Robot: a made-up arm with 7 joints. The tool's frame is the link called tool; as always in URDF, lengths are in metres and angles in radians. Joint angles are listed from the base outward. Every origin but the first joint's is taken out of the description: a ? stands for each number. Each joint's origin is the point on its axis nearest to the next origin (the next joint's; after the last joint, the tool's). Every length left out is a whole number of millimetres.
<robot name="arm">
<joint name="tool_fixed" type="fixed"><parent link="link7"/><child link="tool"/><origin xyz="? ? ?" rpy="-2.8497 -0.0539 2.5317"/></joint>
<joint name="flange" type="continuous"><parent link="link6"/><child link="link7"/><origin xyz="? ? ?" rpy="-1.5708 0 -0.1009"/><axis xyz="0 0 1"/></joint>
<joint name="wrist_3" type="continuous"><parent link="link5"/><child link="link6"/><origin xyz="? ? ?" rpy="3.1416 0 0"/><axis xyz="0 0 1"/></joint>
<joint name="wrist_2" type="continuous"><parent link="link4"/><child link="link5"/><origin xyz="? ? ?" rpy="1.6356 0.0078 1.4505"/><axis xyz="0 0 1"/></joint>
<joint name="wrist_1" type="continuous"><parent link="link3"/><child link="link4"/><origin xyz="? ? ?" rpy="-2.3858 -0.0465 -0.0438"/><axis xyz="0 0 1"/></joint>
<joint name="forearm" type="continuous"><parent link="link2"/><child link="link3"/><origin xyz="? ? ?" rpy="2.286 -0.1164 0.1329"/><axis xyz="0 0 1"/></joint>
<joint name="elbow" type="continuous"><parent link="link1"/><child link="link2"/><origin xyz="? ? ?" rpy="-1.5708 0 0"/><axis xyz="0 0 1"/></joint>
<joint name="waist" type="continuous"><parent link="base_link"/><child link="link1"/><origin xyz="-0.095 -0.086 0.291" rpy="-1.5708 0 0"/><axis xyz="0 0 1"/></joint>
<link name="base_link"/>
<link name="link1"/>
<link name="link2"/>
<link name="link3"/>
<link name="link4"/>
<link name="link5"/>
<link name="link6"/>
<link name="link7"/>
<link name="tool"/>
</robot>
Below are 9 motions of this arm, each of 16 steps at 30 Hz.
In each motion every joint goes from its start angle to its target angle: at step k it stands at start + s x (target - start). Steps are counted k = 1, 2, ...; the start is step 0. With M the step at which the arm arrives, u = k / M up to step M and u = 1 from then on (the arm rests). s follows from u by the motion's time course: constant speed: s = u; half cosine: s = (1 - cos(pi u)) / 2; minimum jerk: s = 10 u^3 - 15 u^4 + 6 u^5.
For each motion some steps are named. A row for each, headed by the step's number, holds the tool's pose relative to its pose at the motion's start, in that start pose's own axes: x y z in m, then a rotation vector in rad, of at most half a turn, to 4 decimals.
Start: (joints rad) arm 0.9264 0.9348 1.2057 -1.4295 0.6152 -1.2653 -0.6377
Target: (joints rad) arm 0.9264 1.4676 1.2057 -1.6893 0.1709 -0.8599 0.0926
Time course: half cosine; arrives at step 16
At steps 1, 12, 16:
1: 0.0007 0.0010 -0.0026 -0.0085 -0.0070 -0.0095
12: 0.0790 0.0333 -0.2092 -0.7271 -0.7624 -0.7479
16: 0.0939 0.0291 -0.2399 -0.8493 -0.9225 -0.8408

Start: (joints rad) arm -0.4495 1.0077 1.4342 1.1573 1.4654 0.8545 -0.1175
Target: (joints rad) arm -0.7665 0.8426 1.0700 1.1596 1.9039 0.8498 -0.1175
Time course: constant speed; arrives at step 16
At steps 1, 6, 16:
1: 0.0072 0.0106 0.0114 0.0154 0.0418 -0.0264
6: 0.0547 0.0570 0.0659 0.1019 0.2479 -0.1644
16: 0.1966 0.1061 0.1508 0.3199 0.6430 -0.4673

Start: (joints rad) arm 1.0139 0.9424 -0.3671 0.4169 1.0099 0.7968 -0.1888
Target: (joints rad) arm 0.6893 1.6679 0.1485 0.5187 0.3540 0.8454 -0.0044
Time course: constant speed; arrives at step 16
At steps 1, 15, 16:
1: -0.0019 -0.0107 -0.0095 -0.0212 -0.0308 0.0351
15: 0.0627 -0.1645 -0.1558 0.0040 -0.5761 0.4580
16: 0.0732 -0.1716 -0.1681 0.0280 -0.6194 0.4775

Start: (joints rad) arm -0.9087 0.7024 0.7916 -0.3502 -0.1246 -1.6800 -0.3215
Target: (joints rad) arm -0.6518 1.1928 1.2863 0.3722 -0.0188 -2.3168 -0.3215
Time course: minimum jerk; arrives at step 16
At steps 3, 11, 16:
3: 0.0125 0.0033 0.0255 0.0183 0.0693 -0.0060
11: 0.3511 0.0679 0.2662 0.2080 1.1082 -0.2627
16: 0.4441 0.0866 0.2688 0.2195 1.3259 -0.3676

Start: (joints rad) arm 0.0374 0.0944 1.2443 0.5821 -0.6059 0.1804 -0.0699
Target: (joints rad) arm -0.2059 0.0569 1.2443 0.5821 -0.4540 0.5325 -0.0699
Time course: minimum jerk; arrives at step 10
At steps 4, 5, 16:
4: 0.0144 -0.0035 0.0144 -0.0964 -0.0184 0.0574
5: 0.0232 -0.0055 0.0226 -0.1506 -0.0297 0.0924
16: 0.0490 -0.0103 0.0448 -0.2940 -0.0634 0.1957

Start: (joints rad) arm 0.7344 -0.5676 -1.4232 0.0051 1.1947 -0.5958 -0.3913
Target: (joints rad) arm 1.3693 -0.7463 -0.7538 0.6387 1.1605 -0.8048 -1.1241
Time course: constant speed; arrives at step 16
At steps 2, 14, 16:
2: -0.0232 -0.0265 0.0217 -0.0130 0.0987 0.2008
14: -0.1038 -0.2063 0.1397 -0.1884 0.7230 1.3627
16: -0.1071 -0.2394 0.1582 -0.2321 0.8347 1.5440

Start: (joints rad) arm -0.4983 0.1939 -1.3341 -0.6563 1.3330 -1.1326 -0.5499
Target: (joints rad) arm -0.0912 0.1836 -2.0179 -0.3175 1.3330 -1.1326 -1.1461
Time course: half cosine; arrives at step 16
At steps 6, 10, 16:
6: 0.0689 0.0631 -0.0731 -0.1627 0.0289 0.0241
10: 0.1677 0.1126 -0.1774 -0.3441 0.0615 0.0458
16: 0.2582 0.1302 -0.2600 -0.4713 0.0812 0.0564

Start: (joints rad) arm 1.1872 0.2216 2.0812 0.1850 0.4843 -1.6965 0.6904
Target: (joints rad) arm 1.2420 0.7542 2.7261 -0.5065 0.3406 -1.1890 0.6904
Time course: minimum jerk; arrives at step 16
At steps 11, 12, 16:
11: 0.2042 -0.1950 -0.2323 0.8415 -0.0021 0.3803
12: 0.2142 -0.1923 -0.2688 0.9369 -0.0101 0.3851
16: 0.2240 -0.1820 -0.3193 1.0682 -0.0226 0.3825

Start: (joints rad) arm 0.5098 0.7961 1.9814 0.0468 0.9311 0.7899 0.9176
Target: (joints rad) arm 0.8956 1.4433 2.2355 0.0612 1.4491 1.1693 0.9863
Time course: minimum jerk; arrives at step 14
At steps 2, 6, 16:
2: 0.0050 0.0029 0.0011 -0.0085 0.0166 -0.0058
6: 0.0843 0.0506 0.0077 -0.1434 0.2540 -0.0846
16: 0.2403 0.1624 -0.0341 -0.4387 0.6384 -0.1898

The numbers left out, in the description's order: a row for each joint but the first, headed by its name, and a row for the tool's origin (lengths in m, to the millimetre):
tool: -0.077 0.024 0
flange: 0.232 -0.077 0
wrist_3: 0.006 -0.038 0
wrist_2: -0.324 -0.218 0
wrist_1: 0.045 0.138 0
forearm: -0.01 0.183 0
elbow: -0.046 -0.045 0

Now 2 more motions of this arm.
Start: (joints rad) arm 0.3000 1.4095 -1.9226 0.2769 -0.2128 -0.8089 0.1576
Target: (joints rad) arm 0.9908 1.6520 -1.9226 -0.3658 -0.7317 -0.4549 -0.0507
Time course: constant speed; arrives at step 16
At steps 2, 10, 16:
2: -0.0149 0.0096 -0.0295 -0.0278 -0.1145 -0.0919
10: -0.0306 0.0767 -0.1532 -0.3321 -0.4960 -0.4801
16: 0.0009 0.1214 -0.2436 -0.7328 -0.6481 -0.7673

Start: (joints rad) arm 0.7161 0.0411 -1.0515 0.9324 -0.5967 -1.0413 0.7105
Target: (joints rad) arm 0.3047 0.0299 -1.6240 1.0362 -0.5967 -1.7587 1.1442
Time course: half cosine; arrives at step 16
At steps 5, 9, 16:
5: 0.0732 0.0728 0.0336 -0.1842 0.2530 -0.0785
9: 0.2059 0.2254 0.0235 -0.5804 0.6139 -0.2111
16: 0.3201 0.4078 -0.0933 -1.1145 0.8793 -0.3196

